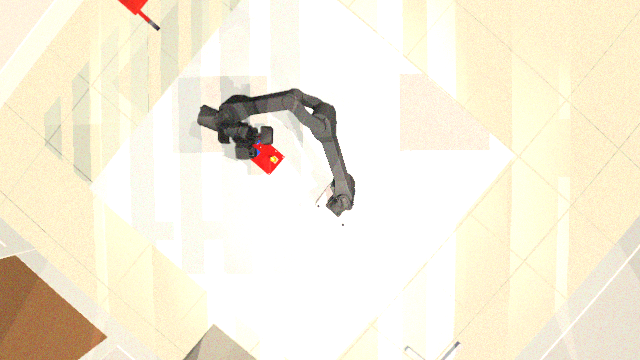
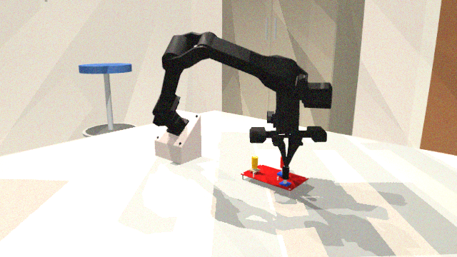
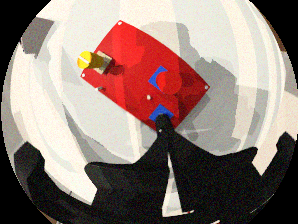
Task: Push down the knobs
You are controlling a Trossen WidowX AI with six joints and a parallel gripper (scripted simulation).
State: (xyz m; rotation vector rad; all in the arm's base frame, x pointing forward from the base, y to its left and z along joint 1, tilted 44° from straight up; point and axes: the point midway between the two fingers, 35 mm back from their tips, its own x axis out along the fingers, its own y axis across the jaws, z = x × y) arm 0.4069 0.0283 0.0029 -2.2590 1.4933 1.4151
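My gripper tip is now 10 mm above the black knob. The rest, counted from my gripper tip: yellow knob 110 mm behind, 20 mm below, 10 mm to the left.
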